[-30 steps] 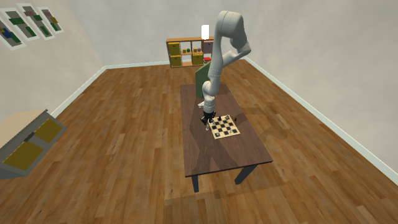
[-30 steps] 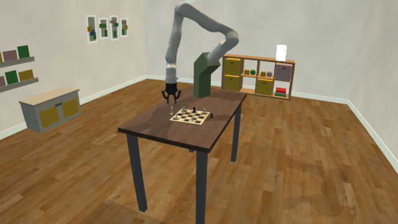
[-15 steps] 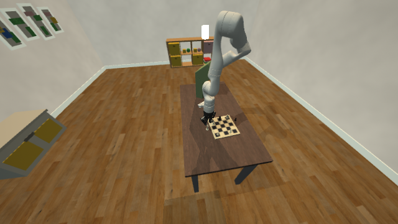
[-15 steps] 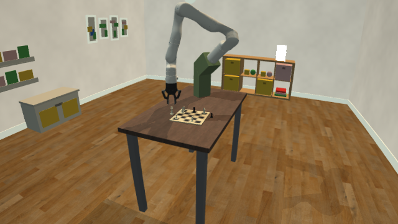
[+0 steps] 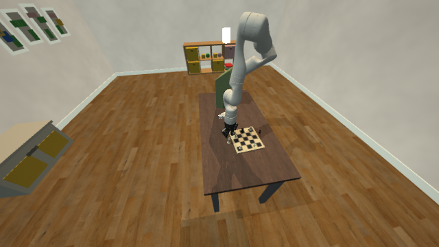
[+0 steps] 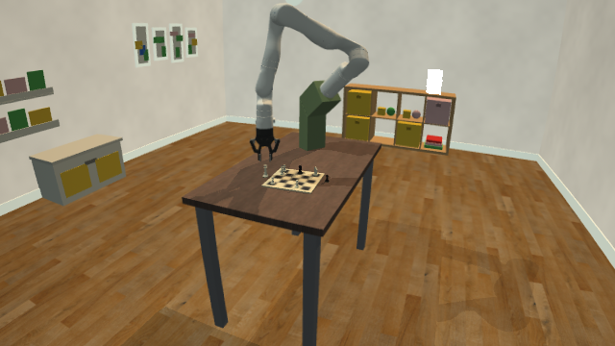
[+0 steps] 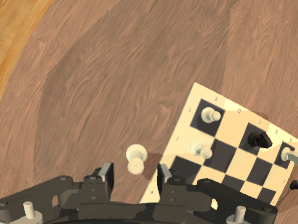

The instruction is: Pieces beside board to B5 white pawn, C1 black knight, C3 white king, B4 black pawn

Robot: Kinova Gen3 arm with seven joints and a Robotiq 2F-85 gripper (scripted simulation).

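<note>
Now: hand 6 cm above the white king. Round my hand: black pawn (27 cm to the left, 8 cm below, 8 cm behind); then black knight (12 cm to the left, 10 cm behind, 7 cm below); then chessboard (14 cm to the left, 9 cm below, 2 cm behind).
</note>
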